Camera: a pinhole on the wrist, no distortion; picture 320 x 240 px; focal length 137.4 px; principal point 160.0 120.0 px. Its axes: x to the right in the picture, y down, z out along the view. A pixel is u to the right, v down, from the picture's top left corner.
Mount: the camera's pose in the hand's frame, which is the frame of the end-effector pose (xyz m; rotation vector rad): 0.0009 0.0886 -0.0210 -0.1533 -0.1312 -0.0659
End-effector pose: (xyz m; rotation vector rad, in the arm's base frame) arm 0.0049 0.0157 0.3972 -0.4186 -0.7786 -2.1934
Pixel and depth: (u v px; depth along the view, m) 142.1 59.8 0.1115
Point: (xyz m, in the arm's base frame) 0.0741 0.0624 0.4758
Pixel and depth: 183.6 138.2 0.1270
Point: 0.0979 0.0133 0.5297
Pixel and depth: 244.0 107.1 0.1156
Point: 0.0426 0.0035 0.5410
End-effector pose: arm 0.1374 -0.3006 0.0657 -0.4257 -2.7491 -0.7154
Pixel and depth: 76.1 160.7 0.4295
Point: 0.4552 0.0575 -0.1975
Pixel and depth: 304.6 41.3 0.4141
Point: -0.3195 -0.0681 -0.2638
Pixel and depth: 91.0 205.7 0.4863
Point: 0.4899 0.2304 -0.1388
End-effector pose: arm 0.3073 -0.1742 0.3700 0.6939 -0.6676 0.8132
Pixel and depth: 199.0 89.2 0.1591
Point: 0.2195 -0.2382 0.4960
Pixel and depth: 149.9 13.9 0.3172
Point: 0.2660 -0.5042 0.4723
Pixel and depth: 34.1 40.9 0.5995
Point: -0.0606 -0.9167 0.1729
